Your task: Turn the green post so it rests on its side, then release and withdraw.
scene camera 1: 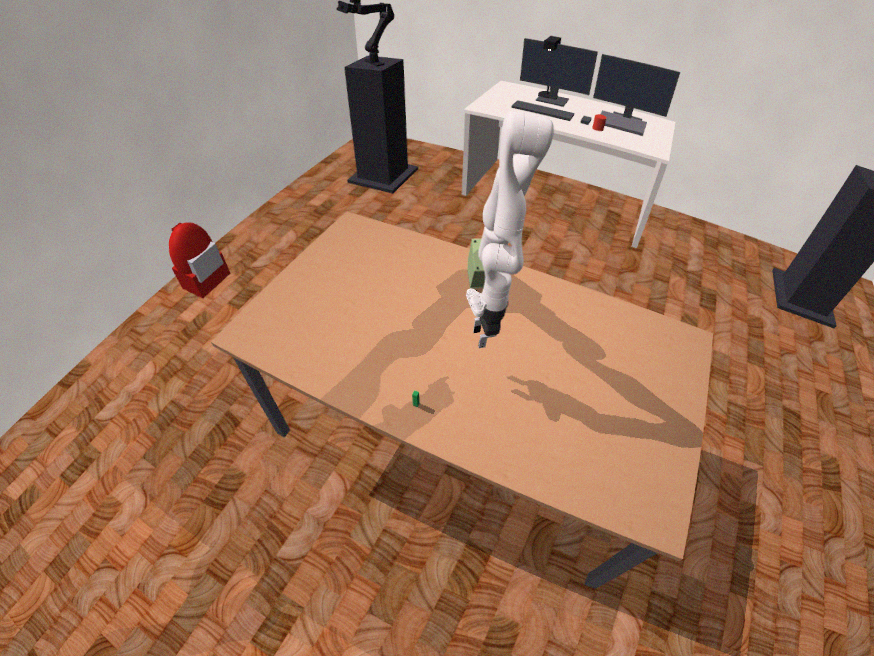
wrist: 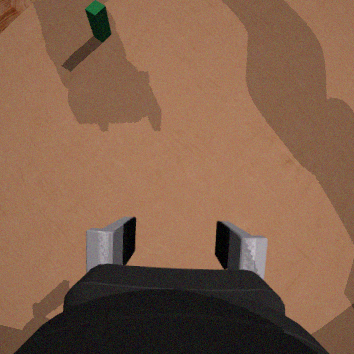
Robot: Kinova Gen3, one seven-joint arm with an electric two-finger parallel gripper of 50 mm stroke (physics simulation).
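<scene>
The green post [scene camera 1: 415, 398] [wrist: 99, 22] stands upright on the table [scene camera 1: 296, 296] [wrist: 190, 165], near its long front edge in the scene view and at the upper left in the wrist view. Its thin shadow lies on the table beside it. My gripper [scene camera 1: 480, 335] [wrist: 175, 236] is open and empty. It hangs above the table, behind and to the right of the post in the scene view, well apart from it.
A green block [scene camera 1: 475, 264] is at the arm's base by the far table edge. Beyond the table stand a white desk [scene camera 1: 487, 98] with monitors and a red cup [scene camera 1: 599, 122], and dark pedestals [scene camera 1: 377, 120] [scene camera 1: 829, 247]. A red backpack [scene camera 1: 190, 250] is at the left.
</scene>
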